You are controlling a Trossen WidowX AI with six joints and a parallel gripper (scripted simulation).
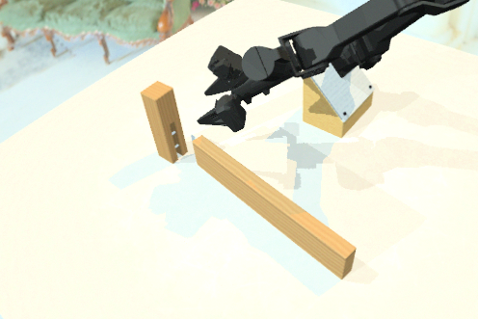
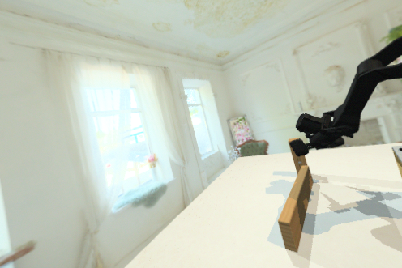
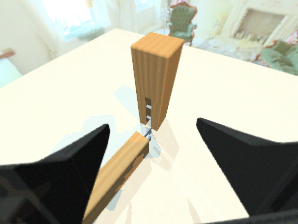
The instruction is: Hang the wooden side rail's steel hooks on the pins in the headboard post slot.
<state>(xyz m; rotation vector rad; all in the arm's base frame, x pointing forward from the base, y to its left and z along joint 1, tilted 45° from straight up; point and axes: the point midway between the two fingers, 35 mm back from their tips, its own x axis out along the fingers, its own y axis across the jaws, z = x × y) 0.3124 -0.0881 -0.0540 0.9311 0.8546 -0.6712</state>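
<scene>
Right now my gripper tip is 40 mm short of the headboard post, 80 mm to the left of it and 60 mm above it.
</scene>
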